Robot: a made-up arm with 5 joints.
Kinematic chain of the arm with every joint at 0, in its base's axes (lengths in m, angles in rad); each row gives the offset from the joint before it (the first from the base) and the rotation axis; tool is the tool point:
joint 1: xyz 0 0 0.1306 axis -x
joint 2: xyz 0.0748 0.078 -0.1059 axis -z
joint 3: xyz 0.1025 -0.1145 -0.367 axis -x
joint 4: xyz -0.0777 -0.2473 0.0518 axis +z
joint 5: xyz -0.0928 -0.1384 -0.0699 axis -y
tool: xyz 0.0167 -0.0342 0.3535
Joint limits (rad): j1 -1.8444..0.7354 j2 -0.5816..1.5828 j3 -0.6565..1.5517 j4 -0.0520..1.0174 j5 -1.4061..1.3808
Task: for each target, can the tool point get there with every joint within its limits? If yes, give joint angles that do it. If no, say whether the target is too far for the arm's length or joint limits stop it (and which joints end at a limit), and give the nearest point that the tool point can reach.
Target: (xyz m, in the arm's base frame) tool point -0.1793 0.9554 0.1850
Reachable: no: joint limits stop it (at a limit: joint 2, joint 3, joint 4, joint 5) | nearest point -0.3888 0.8320 0.1780 | short by 0.243 m
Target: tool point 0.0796 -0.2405 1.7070
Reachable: no: too far | nearest point 0.0228 -0.0629 0.6313 | short by 1.092 m
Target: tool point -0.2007 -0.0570 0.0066
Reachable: yes | joints -0.8763 1.4101 0.4138 0.9340 -0.2152
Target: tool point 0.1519 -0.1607 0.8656
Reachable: no: joint limits stop it (at a limit: joint 1, joint 2, joint 3, joint 4) | nearest point 0.0571 -0.0611 0.6208 | short by 0.281 m
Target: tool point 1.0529 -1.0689 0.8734
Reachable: no: too far | nearest point 0.4735 -0.6955 0.3066 | short by 0.892 m
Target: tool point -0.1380 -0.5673 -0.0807
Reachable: yes | joints -0.0394 -0.0805 0.2225 0.4288 1.0824
